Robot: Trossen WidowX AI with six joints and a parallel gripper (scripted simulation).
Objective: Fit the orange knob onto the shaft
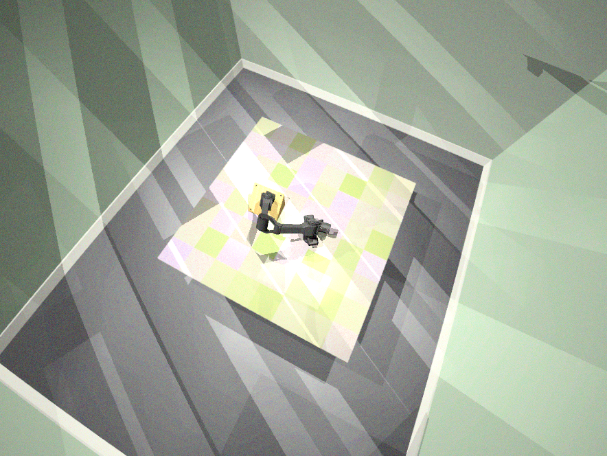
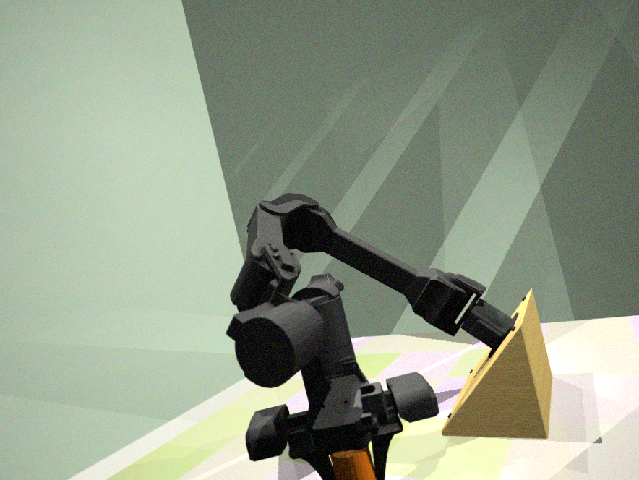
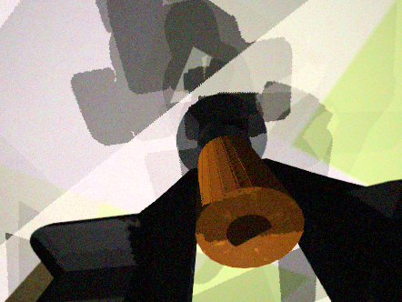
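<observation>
My gripper tip is 20 mm below the orange knob. The rest, counted from my gripper tip: dark round pedestal 40 mm below.
</observation>
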